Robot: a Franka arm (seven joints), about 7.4 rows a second.
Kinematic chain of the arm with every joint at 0, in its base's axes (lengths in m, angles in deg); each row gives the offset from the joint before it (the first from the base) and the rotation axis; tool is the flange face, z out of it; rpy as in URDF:
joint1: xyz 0 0 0.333 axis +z
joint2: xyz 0 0 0 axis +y
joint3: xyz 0 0 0.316 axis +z
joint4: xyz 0.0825 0 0 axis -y
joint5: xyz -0.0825 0 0.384 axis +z
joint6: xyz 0 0 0 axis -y
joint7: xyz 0.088 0 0 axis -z
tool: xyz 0 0 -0.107 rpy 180 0 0
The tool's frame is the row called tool.
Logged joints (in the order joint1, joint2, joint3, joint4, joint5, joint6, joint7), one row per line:
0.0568, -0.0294, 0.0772, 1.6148, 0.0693, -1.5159, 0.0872
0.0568, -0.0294, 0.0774, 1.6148, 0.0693, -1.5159, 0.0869
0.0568, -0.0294, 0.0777, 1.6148, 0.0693, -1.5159, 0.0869
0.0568, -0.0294, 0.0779, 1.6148, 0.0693, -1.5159, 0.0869
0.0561, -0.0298, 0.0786, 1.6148, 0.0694, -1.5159, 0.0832
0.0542, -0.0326, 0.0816, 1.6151, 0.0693, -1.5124, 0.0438
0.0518, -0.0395, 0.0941, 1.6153, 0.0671, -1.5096, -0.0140
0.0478, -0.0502, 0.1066, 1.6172, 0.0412, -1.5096, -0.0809
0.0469, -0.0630, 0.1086, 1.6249, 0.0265, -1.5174, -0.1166
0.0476, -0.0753, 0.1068, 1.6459, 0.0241, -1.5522, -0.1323
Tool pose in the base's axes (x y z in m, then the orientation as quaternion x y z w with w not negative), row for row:
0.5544, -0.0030, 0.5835, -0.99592, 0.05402, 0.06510, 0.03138
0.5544, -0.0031, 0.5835, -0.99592, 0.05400, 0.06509, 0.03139
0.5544, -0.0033, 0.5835, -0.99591, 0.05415, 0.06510, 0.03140
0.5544, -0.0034, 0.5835, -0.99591, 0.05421, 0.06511, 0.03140
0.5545, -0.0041, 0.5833, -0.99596, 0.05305, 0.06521, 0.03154
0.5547, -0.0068, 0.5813, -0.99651, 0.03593, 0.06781, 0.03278
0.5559, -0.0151, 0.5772, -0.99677, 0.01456, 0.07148, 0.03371
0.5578, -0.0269, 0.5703, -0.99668, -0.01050, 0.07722, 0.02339
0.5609, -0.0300, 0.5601, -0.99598, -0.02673, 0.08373, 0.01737
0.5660, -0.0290, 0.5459, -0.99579, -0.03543, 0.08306, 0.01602
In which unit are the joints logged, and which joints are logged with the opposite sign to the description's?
The joints are logged in radians. Opposite sign: joint2, joint3, joint4, joint6.
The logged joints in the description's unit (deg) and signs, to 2 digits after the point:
3.25, 1.68, -4.42, -92.52, 3.97, 86.85, 5.00
3.25, 1.68, -4.43, -92.52, 3.97, 86.85, 4.98
3.25, 1.68, -4.45, -92.52, 3.97, 86.85, 4.98
3.25, 1.68, -4.46, -92.52, 3.97, 86.85, 4.98
3.21, 1.71, -4.50, -92.52, 3.98, 86.85, 4.77
3.11, 1.87, -4.68, -92.54, 3.97, 86.65, 2.51
2.97, 2.26, -5.39, -92.55, 3.84, 86.49, -0.80
2.74, 2.88, -6.11, -92.66, 2.36, 86.49, -4.64
2.69, 3.61, -6.22, -93.10, 1.52, 86.94, -6.68
2.73, 4.31, -6.12, -94.30, 1.38, 88.93, -7.58

